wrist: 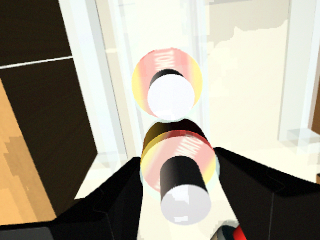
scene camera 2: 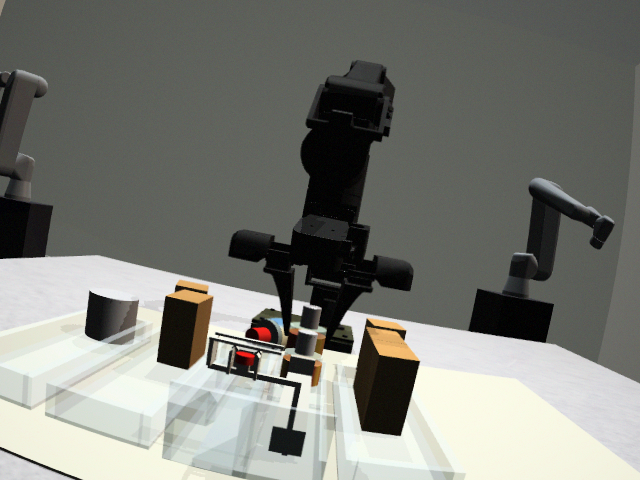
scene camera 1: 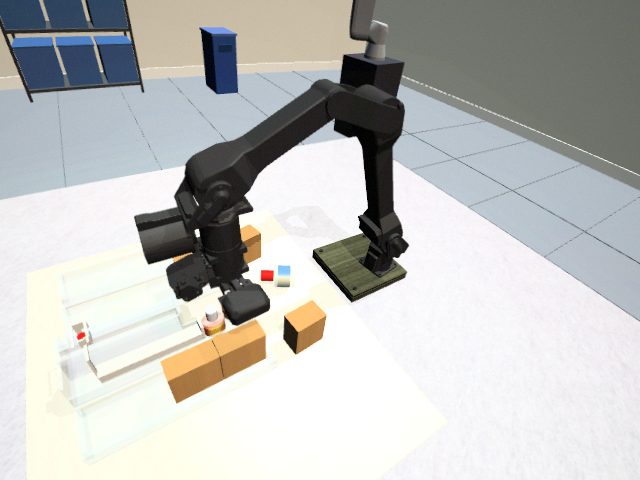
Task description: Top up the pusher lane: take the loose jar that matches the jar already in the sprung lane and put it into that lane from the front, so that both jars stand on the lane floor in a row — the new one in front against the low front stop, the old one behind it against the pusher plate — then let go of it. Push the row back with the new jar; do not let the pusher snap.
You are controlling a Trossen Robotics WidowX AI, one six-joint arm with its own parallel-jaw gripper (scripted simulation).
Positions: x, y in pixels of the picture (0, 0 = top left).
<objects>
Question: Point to a grey cylinder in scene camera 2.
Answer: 110, 311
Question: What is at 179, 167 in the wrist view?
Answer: A jar.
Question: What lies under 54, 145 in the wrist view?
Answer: A box.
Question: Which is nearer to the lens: the jar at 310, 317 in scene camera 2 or the box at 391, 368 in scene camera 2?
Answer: The box.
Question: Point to a box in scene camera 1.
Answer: At 244, 346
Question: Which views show my gripper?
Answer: The wrist view, scene camera 2 and scene camera 1: all of them.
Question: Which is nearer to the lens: the jar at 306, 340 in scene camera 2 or the box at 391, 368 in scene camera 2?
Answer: The box.
</objects>
